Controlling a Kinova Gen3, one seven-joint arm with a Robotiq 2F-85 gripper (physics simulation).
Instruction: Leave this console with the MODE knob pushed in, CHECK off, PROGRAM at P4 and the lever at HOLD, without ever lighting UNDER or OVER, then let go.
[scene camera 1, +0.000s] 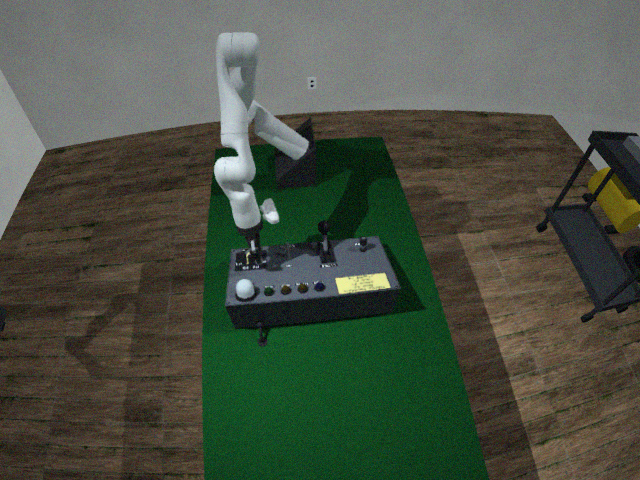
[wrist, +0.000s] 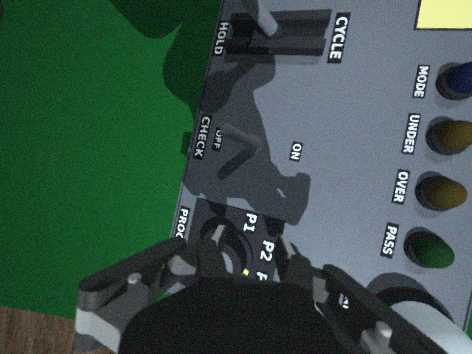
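Observation:
The grey console stands on the green mat. My gripper is partly open and empty, its fingertips on either side of the PROGRAM knob, partly hiding it. The knob's yellow pointer is near P3. The CHECK toggle leans toward OFF, in shadow. The lever stands in the HOLD–CYCLE slot; its exact position is unclear. A small knob sits at the console's back right; whether it is pushed in is unclear. The UNDER lamp and OVER lamp look unlit.
The blue MODE lamp, green PASS lamp and white STATUS dome line the console's front. A yellow note lies front right. A dark handle juts from the front. A cart stands right.

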